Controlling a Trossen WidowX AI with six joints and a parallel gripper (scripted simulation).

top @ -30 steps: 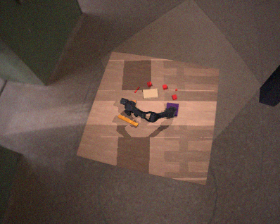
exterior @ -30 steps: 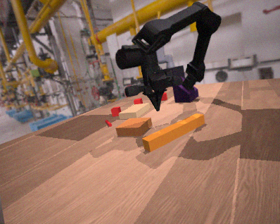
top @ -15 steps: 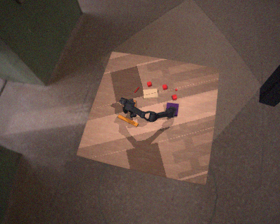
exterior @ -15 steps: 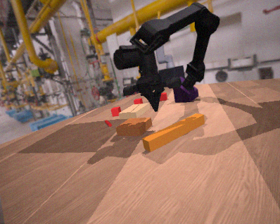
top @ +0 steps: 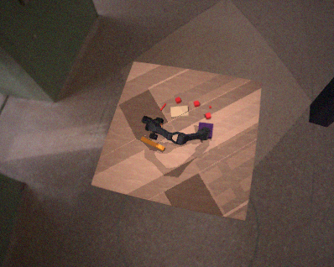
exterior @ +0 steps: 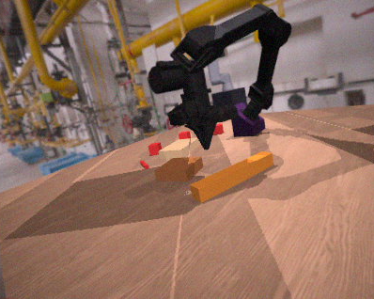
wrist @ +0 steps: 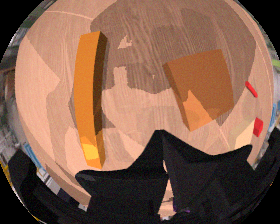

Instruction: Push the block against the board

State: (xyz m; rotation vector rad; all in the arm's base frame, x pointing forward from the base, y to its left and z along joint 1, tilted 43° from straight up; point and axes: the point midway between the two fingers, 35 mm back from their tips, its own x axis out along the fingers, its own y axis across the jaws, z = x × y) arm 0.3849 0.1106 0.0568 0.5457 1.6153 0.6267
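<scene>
Right now my gripper tip is 4 cm short of the square block, 8 cm to the left of it and 5 cm above it. Also, from my gripper tip: red stick: 5 cm ahead, 27 cm to the right, 6 cm below; flat cream block: 11 cm behind, 26 cm to the right, 5 cm below; orange board: 2 cm ahead, 9 cm to the left, 5 cm below.
</scene>
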